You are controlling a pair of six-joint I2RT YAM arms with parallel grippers.
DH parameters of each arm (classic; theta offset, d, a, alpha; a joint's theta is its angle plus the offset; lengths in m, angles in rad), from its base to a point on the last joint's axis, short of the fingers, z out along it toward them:
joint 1: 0 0.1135 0.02 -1.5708
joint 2: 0 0 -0.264 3.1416
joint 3: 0.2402 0 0.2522 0
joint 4: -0.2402 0 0.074 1.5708
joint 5: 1.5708 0 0 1.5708
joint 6: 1.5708 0.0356 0 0
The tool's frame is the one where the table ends.
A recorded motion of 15 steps. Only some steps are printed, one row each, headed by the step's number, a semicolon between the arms.
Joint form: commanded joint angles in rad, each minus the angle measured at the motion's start. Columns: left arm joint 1, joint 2, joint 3, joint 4, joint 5, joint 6; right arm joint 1, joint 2, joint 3, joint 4, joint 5, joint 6.
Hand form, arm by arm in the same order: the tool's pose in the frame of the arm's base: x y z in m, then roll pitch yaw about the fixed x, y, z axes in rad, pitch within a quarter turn. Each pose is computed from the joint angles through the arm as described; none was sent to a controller.
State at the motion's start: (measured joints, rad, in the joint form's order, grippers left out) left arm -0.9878 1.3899 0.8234 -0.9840 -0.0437 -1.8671; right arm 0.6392 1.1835 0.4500 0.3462 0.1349 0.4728
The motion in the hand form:
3: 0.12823 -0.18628 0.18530 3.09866 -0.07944 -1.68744; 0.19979 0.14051 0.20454 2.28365 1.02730 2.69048
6: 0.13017 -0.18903 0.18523 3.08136 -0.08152 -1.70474; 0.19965 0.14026 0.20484 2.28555 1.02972 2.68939
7: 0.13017 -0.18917 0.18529 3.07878 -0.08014 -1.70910; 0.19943 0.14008 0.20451 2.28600 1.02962 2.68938
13: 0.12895 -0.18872 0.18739 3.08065 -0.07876 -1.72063; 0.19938 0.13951 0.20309 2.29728 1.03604 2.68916
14: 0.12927 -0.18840 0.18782 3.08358 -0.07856 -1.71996; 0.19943 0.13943 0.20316 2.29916 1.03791 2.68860
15: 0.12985 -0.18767 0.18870 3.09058 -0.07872 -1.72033; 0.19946 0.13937 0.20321 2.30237 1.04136 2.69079
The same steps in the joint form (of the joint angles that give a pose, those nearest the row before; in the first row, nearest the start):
3: 0.0333 0.0431 0.0454 0.0077 0.1287 -0.5412; -0.0056 -0.0139 0.0074 0.0174 0.0070 0.0073
6: 0.0355 0.0618 0.0612 -0.0014 0.1434 -0.5205; -0.0056 -0.0159 0.0074 0.0159 0.0105 0.0058
7: 0.0353 0.0636 0.0630 -0.0046 0.1444 -0.5162; -0.0056 -0.0165 0.0057 0.0166 0.0109 0.0059
13: 0.0317 0.0568 0.0659 -0.0148 0.1422 -0.5083; -0.0056 -0.0144 0.0011 0.0220 0.0230 0.0013
14: 0.0333 0.0551 0.0663 -0.0150 0.1399 -0.5075; -0.0056 -0.0145 0.0012 0.0219 0.0258 0.0001
15: 0.0365 0.0509 0.0663 -0.0147 0.1351 -0.5044; -0.0056 -0.0146 0.0010 0.0228 0.0276 -0.0033

